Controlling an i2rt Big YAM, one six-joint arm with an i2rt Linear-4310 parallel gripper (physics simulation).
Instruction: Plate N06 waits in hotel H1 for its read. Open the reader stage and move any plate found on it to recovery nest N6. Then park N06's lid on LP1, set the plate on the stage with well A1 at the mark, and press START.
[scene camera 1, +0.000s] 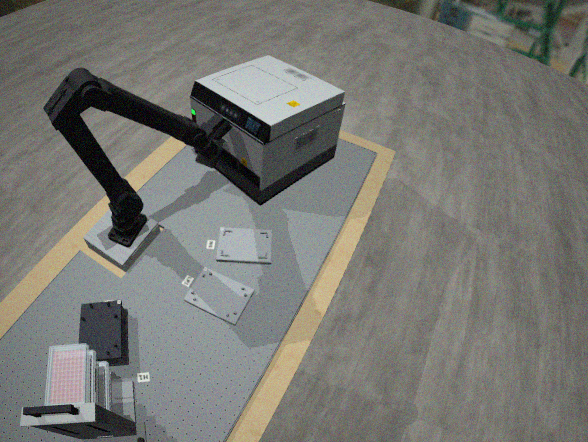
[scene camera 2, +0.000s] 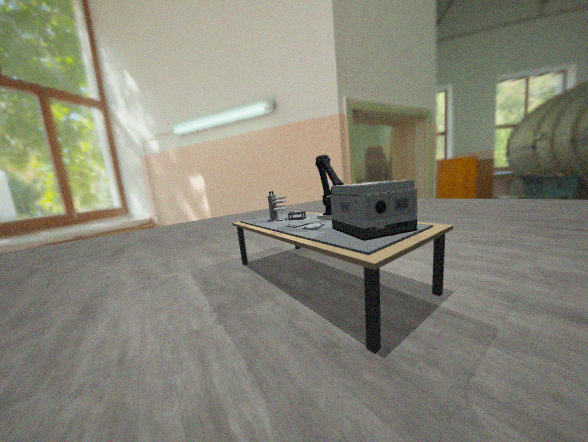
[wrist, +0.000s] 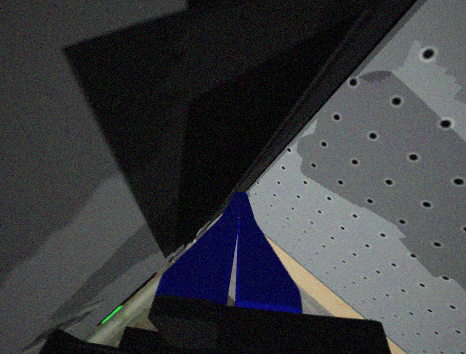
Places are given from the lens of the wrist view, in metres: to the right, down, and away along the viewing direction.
my gripper (wrist: 240, 198): 0.01, 0.01, 0.14
reader (wrist: 100, 100): -0.01, -0.01, 0.01
mat (wrist: 361, 197): 0.10, 0.02, 0.17
The marked spots on the reader and the mat are 0.19 m apart.
